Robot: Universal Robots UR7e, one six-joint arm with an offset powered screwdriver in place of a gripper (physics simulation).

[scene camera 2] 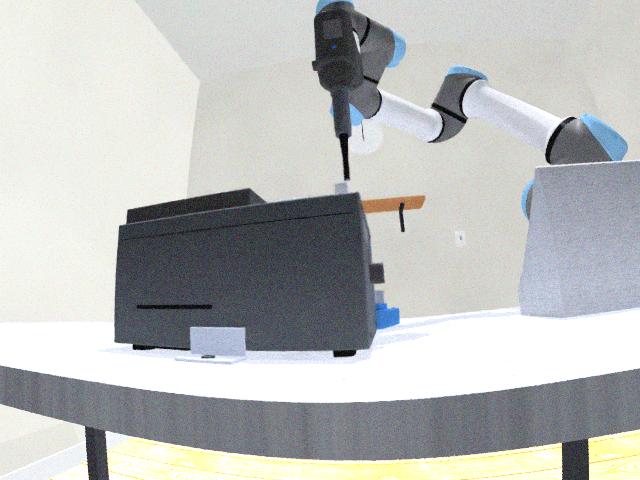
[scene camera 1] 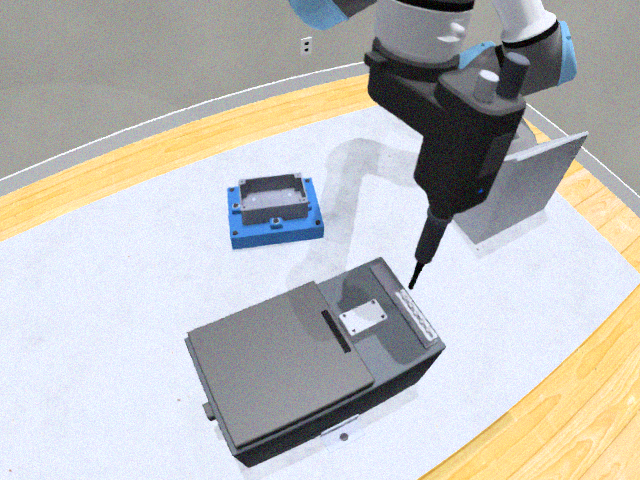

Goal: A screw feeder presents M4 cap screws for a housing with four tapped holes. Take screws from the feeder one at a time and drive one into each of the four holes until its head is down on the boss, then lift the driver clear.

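Blue fixture [scene camera 1: 254, 235] visible.
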